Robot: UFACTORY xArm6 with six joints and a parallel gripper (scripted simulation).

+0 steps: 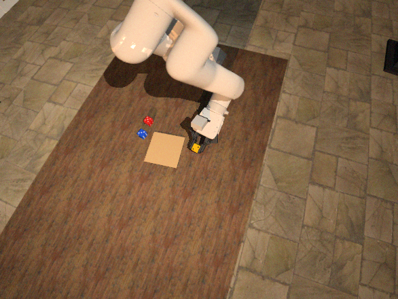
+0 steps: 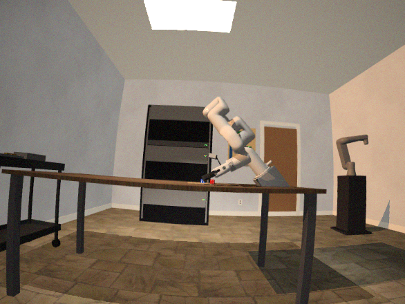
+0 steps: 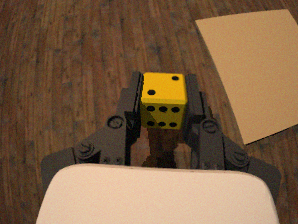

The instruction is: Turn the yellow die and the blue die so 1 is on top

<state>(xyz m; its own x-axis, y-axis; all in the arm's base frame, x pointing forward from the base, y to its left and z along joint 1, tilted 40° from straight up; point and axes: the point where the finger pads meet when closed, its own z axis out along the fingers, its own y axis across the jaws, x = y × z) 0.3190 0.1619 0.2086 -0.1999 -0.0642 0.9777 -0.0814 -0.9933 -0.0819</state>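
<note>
Right now the tan mat is 130 mm to the right of my hand, 50 mm ahead of it and 40 mm below it. The rest, counted from my hand: yellow die 10 mm ahead; red die 260 mm to the right, 30 mm below, 30 mm behind; blue die 250 mm to the right, 30 mm below, 30 mm ahead.
</note>
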